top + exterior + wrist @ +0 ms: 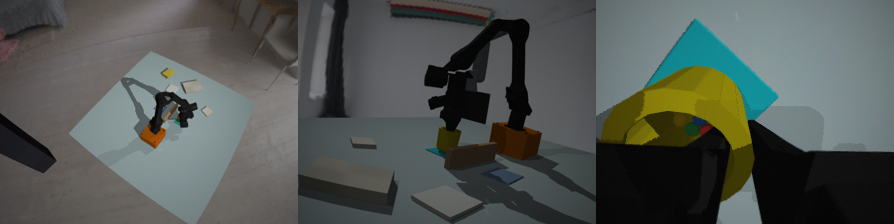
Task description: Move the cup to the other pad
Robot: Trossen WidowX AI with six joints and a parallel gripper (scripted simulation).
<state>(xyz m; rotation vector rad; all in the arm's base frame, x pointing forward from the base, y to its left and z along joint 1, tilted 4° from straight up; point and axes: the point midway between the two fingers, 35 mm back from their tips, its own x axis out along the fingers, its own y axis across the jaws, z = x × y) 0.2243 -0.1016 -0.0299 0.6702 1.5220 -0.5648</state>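
The yellow cup is 2 cm to the left of my gripper tip and 2 cm ahead of it. The rest, counted from my gripper tip: blue pad: 25 cm to the left, 5 cm below, 1 cm ahead; then teal pad: 5 cm below, 2 cm to the left, 2 cm ahead; then wooden block: 13 cm to the left, 2 cm below, 1 cm ahead.
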